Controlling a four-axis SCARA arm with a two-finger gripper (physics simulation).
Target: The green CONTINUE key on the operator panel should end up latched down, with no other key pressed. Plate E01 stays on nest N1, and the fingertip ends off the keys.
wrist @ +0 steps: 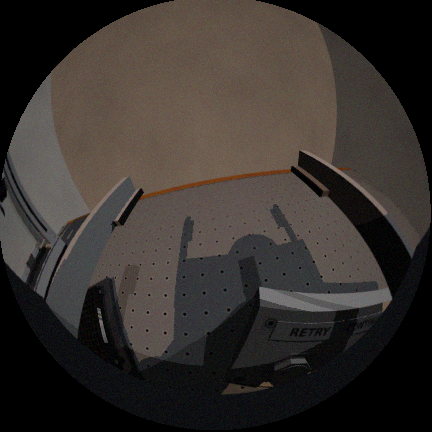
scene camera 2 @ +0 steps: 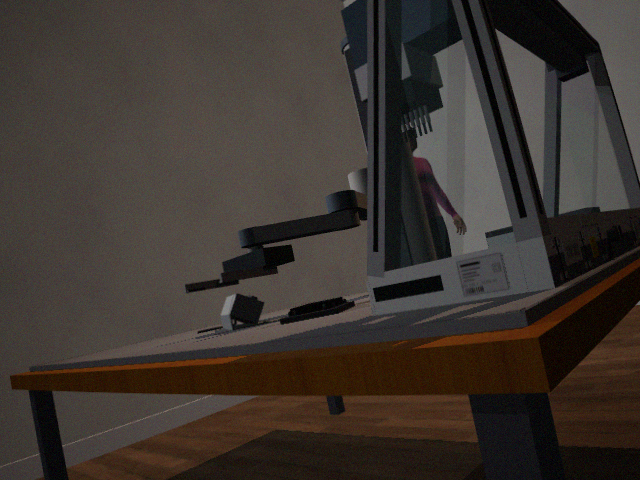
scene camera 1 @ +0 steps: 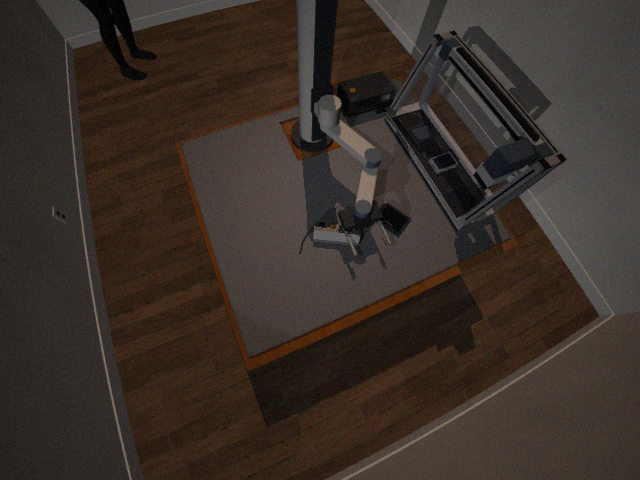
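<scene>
The operator panel [scene camera 1: 336, 236] [scene camera 2: 242, 308] [wrist: 300, 345] is a sloped grey box on the perforated top. In the wrist view its RETRY label [wrist: 310, 332] and part of the CONTINUE label [wrist: 364, 324] show low right. The green CONTINUE key does not show there, so its latch state cannot be told. The dark plate on its nest [scene camera 1: 393, 219] [scene camera 2: 317, 307] [wrist: 102, 325] lies beside the panel. My gripper [scene camera 1: 372, 246] [scene camera 2: 193, 287] [wrist: 214, 165] is open and empty, above the table. In scene camera 1 one finger crosses over the panel's end; in scene camera 2 the fingers are above the panel's height.
A tall framed enclosure [scene camera 1: 460, 221] [scene camera 2: 527, 263] stands on the plate's far side from the panel. The arm's column [scene camera 1: 306, 67] rises at the back, with a black box [scene camera 1: 367, 93] near it. A thin cable [scene camera 1: 304, 242] runs from the panel's other end.
</scene>
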